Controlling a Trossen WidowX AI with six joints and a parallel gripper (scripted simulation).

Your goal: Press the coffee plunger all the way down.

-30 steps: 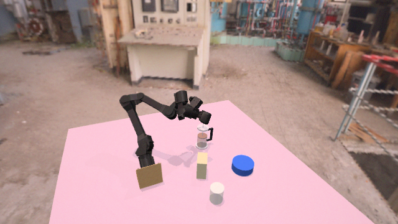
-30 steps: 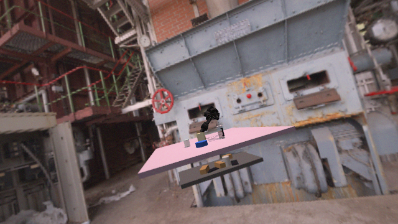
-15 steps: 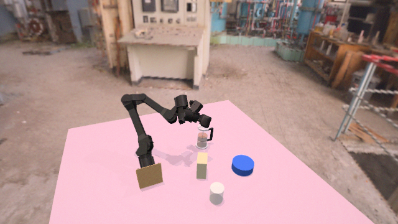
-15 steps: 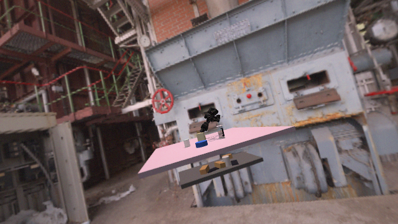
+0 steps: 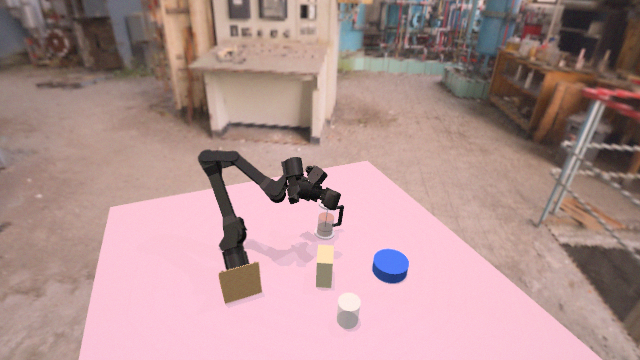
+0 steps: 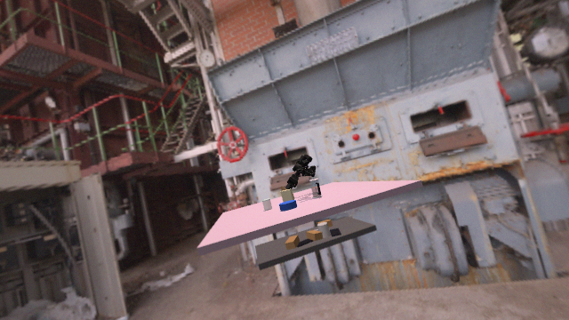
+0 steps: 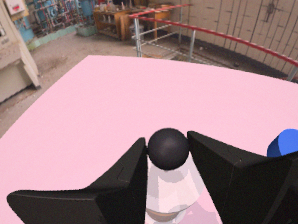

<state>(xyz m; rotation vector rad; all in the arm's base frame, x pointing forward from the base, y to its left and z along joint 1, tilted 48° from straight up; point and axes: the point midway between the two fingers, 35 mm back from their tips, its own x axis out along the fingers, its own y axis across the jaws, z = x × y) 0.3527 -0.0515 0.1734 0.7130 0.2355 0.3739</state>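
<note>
My gripper tip is now 9 cm above the coffee press. From my gripper tip the other things lie so: yellow-green block (20 cm to the right, 14 cm behind, 12 cm below); then blue disc (28 cm to the right, 16 cm below, 7 cm ahead).
</note>
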